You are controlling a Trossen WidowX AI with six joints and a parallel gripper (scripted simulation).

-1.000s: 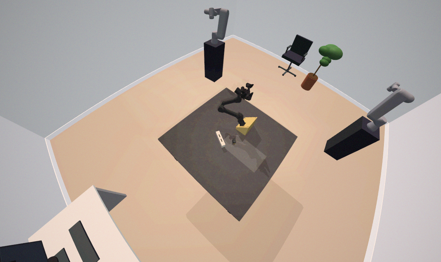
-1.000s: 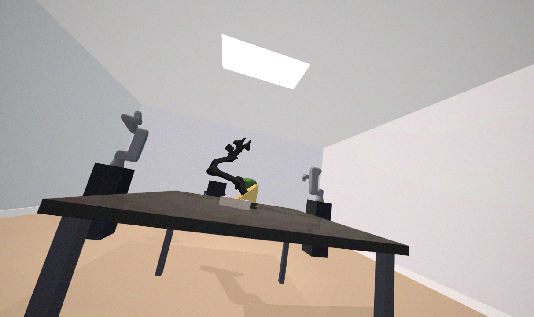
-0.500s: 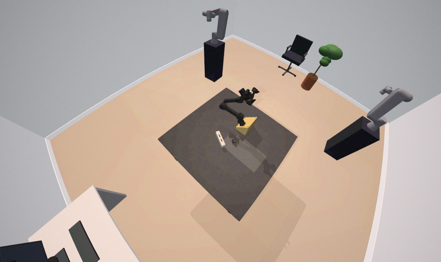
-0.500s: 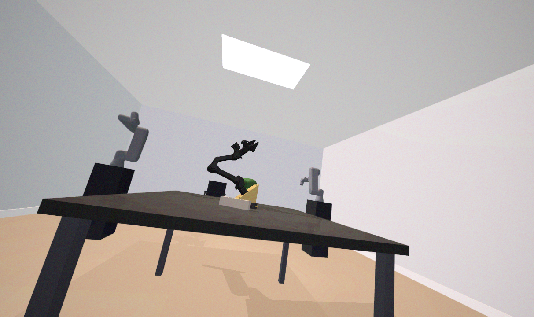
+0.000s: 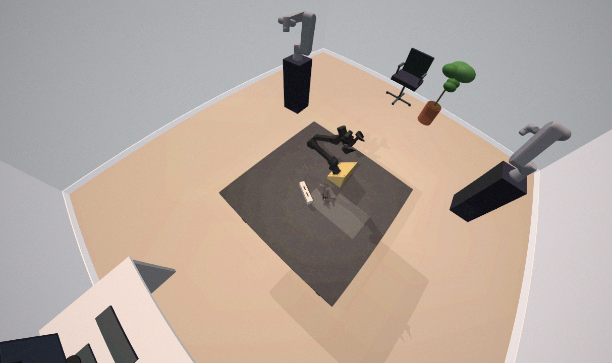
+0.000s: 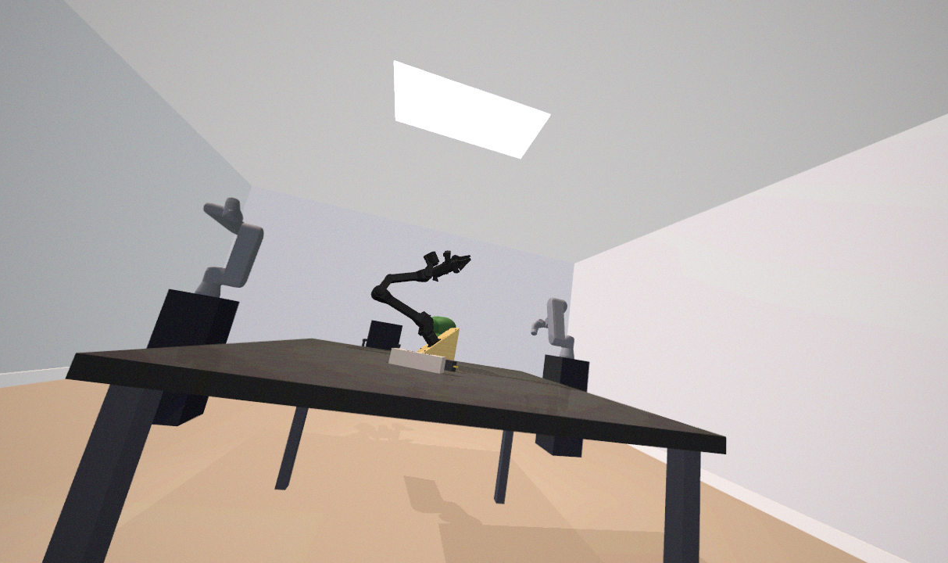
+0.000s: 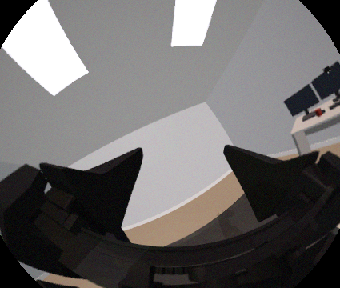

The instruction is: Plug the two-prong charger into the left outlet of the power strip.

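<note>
Now: the dark charger 53 cm below my gripper tip, 21 cm ahead of it and 5 cm to the right of it.
</note>
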